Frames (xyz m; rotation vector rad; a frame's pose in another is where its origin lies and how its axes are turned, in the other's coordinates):
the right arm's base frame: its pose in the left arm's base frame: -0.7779 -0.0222 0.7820 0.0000 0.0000 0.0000
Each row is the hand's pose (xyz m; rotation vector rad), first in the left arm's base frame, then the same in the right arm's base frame.
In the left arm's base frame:
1: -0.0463 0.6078 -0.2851 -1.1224 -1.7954 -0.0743
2: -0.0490 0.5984 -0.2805 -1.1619 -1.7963 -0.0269
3: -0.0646 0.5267 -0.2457 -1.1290 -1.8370 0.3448
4: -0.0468 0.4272 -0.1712 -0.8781 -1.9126 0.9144
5: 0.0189 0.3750 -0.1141 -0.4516 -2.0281 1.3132
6: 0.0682 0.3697 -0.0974 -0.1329 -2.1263 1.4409
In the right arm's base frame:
1: 0.7316 0.6300 -1.0671 -1.1224 -1.7954 -0.0743
2: 0.7289 0.6206 -1.0625 -1.1619 -1.7963 -0.0269
3: 0.7133 0.5489 -1.0277 -1.1290 -1.8370 0.3448
4: 0.7311 0.4494 -0.9532 -0.8781 -1.9126 0.9144
5: 0.7968 0.3972 -0.8961 -0.4516 -2.0281 1.3132
6: 0.8461 0.3919 -0.8794 -0.1329 -2.1263 1.4409

